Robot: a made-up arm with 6 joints.
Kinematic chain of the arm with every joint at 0, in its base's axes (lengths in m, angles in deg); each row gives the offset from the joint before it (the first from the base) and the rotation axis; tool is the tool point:
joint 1: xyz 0 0 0.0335 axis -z
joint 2: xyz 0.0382 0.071 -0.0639 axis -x
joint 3: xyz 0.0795 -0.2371 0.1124 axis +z
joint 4: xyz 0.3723 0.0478 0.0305 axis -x
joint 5: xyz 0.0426 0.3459 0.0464 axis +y
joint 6: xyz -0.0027 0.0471 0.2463 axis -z
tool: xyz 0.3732 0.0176 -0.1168
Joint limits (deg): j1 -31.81..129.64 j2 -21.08..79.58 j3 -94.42..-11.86 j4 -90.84..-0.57 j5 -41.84..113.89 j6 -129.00..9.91
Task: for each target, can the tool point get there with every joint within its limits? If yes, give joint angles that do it. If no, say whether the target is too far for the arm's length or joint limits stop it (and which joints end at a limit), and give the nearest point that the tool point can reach.
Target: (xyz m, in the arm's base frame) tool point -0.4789 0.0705 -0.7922
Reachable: no: joint limits stop it (at a limit: joint 1, joint 2, joint 3, joint 4, joint 6) | nearest point -0.7104 -0.0338 -0.4702 | short by 0.410 m
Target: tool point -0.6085 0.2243 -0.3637
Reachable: no: joint limits stop it (at a limit: joint 1, joint 3, joint 4, joint 6) | nearest point -0.7901 0.0367 -0.3735 | short by 0.261 m
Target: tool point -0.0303 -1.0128 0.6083
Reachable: yes | joints 36.36 -3.50 -71.27 -50.33 -5.63 -20.69
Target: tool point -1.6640 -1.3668 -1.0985
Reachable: no: too far | nearest point -0.8809 -0.7235 -0.3329 | short by 1.270 m
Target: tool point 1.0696 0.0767 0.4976
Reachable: yes | joints -3.65 34.49 -56.19 -13.20 24.04 -59.29
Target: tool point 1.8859 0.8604 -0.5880
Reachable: no: too far | nearest point 1.0078 0.4598 -0.1598 | short by 1.056 m
